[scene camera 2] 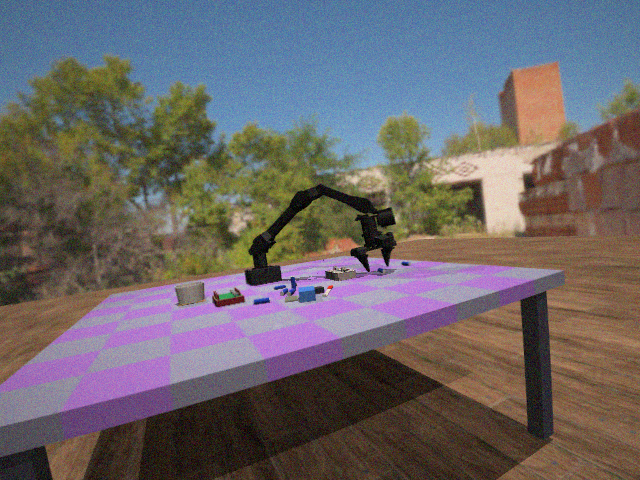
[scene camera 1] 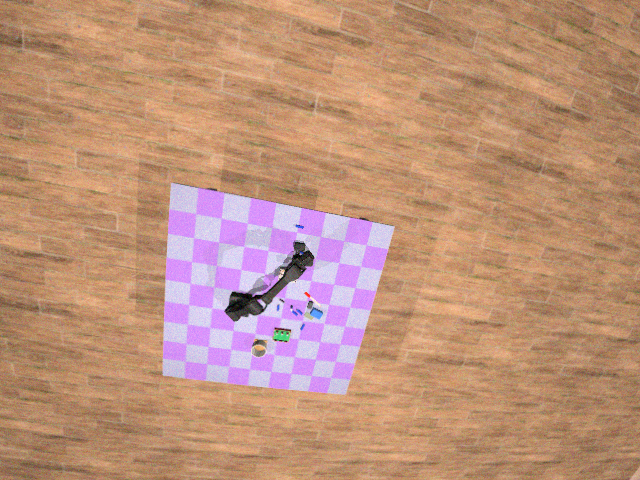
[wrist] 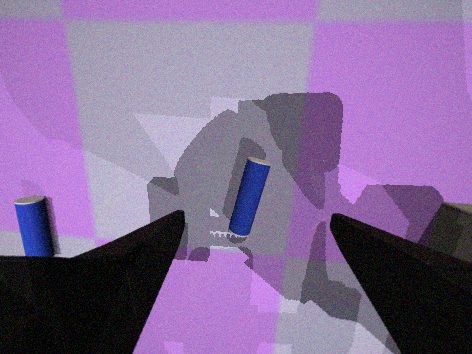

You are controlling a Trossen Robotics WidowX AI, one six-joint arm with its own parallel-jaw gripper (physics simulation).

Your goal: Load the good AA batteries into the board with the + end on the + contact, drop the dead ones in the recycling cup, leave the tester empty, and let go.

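Frame: origin at the arm's base, x ahead, y left, z up, level; metres.
Seen in the pictures: gripper, between the fingertips: [scene camera 2: 378, 269] [scene camera 1: 299, 253] [wrist: 257, 218]; arm's base, origin of its link: [scene camera 2: 261, 267] [scene camera 1: 237, 306].
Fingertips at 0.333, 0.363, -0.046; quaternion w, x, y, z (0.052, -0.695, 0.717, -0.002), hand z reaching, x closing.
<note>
Offsets run from my fingertips to a thing's top centre, as dx, dy, dz. Level surfaces: height alone.
My gripper [wrist: 257, 218] [scene camera 2: 377, 267] is open and empty, pointing down a little above the table. A blue battery @[+0.011, +0.006, +0.002] [wrist: 250, 196] [scene camera 2: 381, 270] lies on the table, ahead of and between the open fingertips in the wrist view. Another blue battery @[-0.017, +0.160, +0.002] [wrist: 33, 226] [scene camera 1: 299, 226] [scene camera 2: 405, 263] lies farther off, left in the wrist view. The tester @[-0.049, -0.145, +0.031] [scene camera 2: 340, 273] [wrist: 455, 232] is a beige box near the gripper. The green board @[-0.046, -0.575, +0.026] [scene camera 1: 281, 335] [scene camera 2: 228, 297] has dark red ends. The grey recycling cup @[-0.183, -0.673, +0.048] [scene camera 1: 258, 348] [scene camera 2: 189, 292] stands beside it. Battery charge and polarity cannot be told.
Several blue batteries lie between the board and the arm's base [scene camera 2: 263, 274], one @[+0.084, -0.503, +0.002] [scene camera 1: 302, 327] [scene camera 2: 261, 300] nearer the board. A blue block @[+0.159, -0.389, +0.018] [scene camera 1: 316, 313] [scene camera 2: 307, 293], a small dark block @[+0.112, -0.337, +0.005] [scene camera 2: 319, 289] and a red-and-white stick @[+0.126, -0.302, -0.004] [scene camera 1: 311, 297] [scene camera 2: 328, 290] lie close together on the checkered table @[dz -0.012] [scene camera 1: 180, 361] [scene camera 2: 206, 361].
</note>
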